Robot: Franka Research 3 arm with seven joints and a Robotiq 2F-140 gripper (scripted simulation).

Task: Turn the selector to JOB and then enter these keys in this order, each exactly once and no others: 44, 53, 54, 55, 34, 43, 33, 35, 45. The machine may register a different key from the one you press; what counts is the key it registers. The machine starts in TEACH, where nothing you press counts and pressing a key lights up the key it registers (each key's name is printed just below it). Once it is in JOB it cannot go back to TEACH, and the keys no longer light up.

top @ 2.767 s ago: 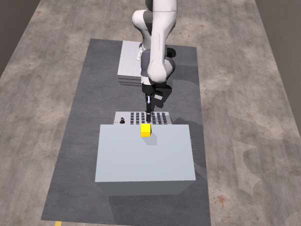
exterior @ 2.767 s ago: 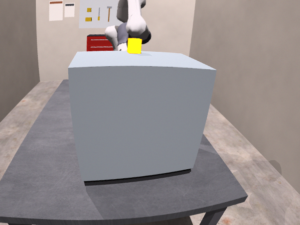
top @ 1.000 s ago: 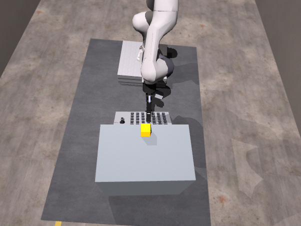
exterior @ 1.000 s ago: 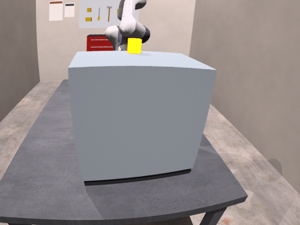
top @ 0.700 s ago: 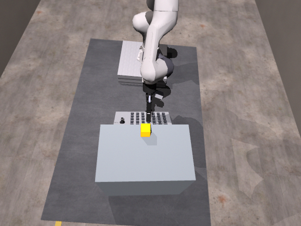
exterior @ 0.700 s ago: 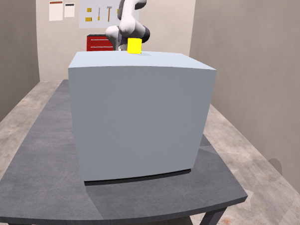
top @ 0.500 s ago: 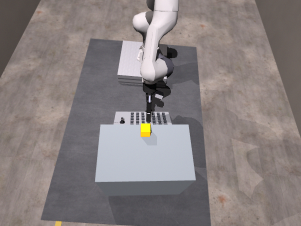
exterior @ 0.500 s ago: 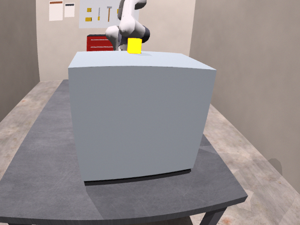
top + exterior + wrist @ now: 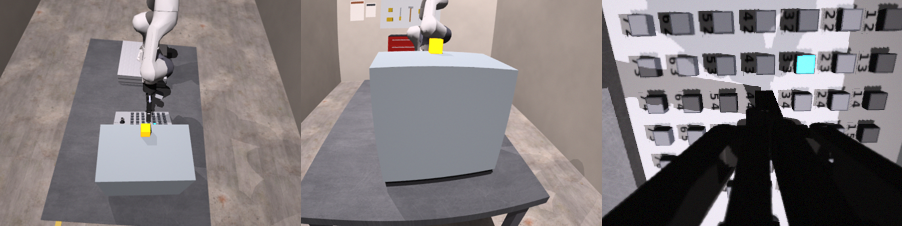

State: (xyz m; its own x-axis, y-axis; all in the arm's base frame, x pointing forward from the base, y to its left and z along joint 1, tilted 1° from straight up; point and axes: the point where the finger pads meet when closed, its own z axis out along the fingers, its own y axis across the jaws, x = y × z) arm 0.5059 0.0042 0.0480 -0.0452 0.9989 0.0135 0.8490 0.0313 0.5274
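Now: hand 30 mm short of the black selector knob, 160 mm to the left of it and 20 mm above it.
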